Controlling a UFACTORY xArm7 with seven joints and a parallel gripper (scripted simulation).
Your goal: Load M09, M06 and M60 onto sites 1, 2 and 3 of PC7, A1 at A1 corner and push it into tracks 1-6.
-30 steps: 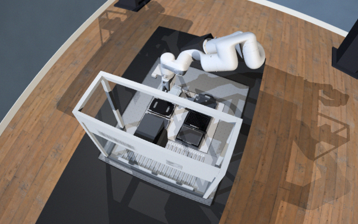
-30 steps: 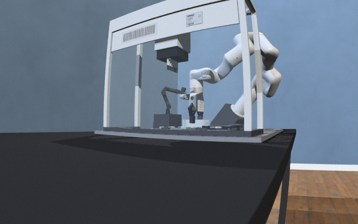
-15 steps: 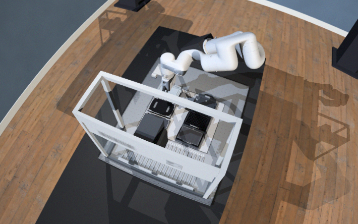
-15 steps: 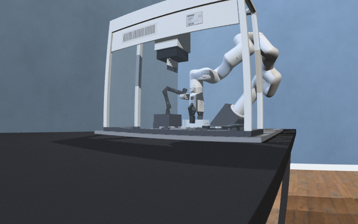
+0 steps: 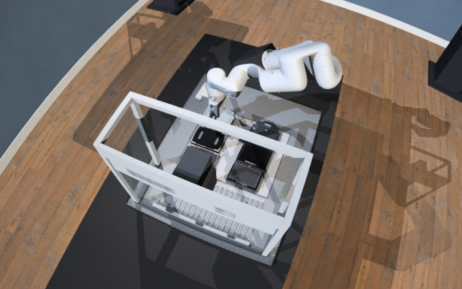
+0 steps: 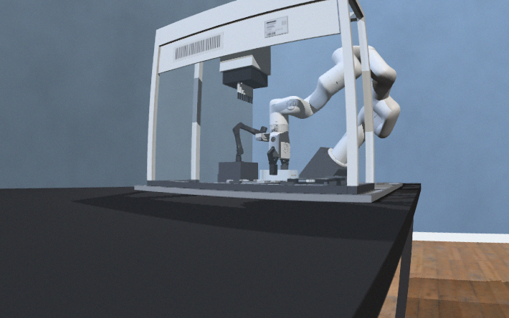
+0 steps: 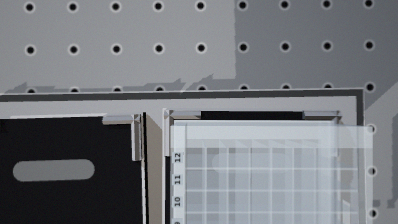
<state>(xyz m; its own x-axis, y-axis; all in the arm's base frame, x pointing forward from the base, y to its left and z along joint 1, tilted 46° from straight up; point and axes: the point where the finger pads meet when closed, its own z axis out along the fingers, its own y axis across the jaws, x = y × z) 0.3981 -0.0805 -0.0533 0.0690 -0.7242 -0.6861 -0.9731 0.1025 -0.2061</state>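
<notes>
Right now the dark plate carrier PC7 is 9 cm ahead of my hand, 23 cm to the left of it and 3 cm below it. Also, from my hand: corner post: 47 cm ahead, 46 cm to the left, 20 cm above; white deep-well block M09: 1 cm below.
</notes>
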